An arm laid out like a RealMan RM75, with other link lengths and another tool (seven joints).
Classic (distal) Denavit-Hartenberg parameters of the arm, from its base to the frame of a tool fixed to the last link. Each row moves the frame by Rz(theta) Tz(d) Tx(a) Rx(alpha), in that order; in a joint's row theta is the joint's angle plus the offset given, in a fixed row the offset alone. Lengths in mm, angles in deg.
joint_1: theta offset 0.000, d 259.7, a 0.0, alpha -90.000
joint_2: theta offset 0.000, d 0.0, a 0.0, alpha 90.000
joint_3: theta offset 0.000, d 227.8, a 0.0, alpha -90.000
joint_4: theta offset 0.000, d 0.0, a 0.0, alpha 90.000
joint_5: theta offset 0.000, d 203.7, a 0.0, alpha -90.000
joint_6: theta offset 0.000, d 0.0, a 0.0, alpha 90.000
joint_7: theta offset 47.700, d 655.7, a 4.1, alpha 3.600
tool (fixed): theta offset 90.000, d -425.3, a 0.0, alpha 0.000
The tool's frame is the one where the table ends.
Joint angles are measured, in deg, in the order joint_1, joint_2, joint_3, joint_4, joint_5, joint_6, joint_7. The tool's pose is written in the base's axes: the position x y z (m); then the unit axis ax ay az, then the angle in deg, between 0 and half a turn. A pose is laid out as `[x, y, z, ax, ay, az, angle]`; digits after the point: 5 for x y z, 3 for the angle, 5 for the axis.
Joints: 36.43, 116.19, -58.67, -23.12, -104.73, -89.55, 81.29
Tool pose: [0.14974, 0.28875, -0.08313, 0.12578, -0.99011, -0.06220, 158.083]
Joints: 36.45, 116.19, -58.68, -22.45, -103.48, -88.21, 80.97
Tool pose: [0.14995, 0.29437, -0.08372, 0.11910, -0.98997, -0.07595, 157.988]
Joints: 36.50, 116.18, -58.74, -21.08, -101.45, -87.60, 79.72
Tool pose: [0.14792, 0.29739, -0.08333, 0.11529, -0.98932, -0.08917, 156.829]
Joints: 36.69, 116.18, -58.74, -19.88, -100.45, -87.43, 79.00
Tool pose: [0.14668, 0.29773, -0.08387, 0.11162, -0.98936, -0.09330, 156.073]
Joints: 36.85, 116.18, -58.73, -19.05, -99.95, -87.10, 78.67
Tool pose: [0.14663, 0.29835, -0.08483, 0.10764, -0.98956, -0.09585, 155.828]
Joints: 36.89, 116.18, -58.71, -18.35, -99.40, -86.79, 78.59
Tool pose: [0.14683, 0.29918, -0.08537, 0.10141, -0.98993, -0.09877, 155.552]
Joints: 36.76, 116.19, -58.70, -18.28, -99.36, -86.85, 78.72
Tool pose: [0.14731, 0.29864, -0.08535, 0.09865, -0.99025, -0.09839, 155.457]
